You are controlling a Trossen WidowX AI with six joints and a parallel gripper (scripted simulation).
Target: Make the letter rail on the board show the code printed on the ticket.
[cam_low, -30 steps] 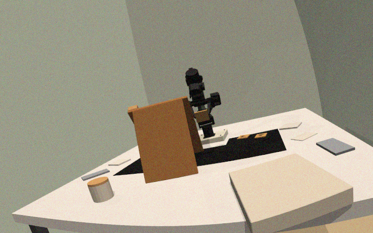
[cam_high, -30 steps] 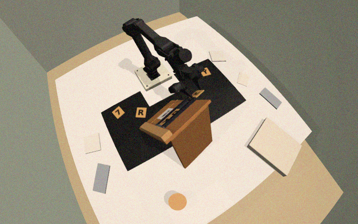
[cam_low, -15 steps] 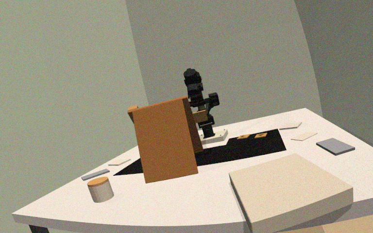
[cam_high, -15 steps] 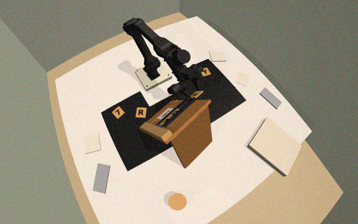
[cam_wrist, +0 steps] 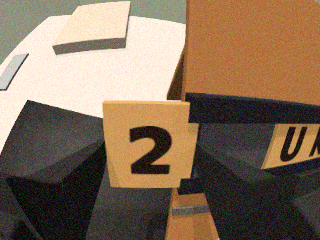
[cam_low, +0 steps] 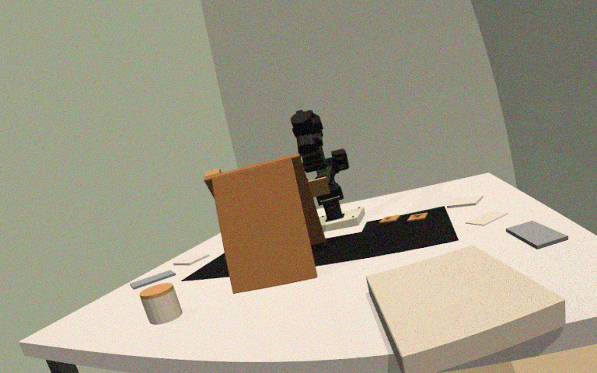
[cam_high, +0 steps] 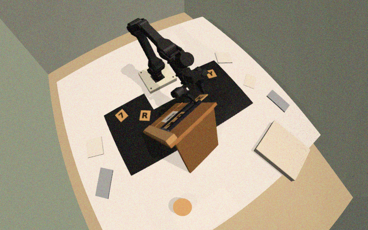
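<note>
Right now the k tile is 18 cm to the right of my gripper tip and 2 cm ahead of it. Also, from my gripper tip: letter tile: right at my gripper tip; then black mat: 18 cm below, 13 cm behind, 5 cm to the right; then white ticket: 13 cm to the right, 8 cm below, 4 cm behind.
</note>
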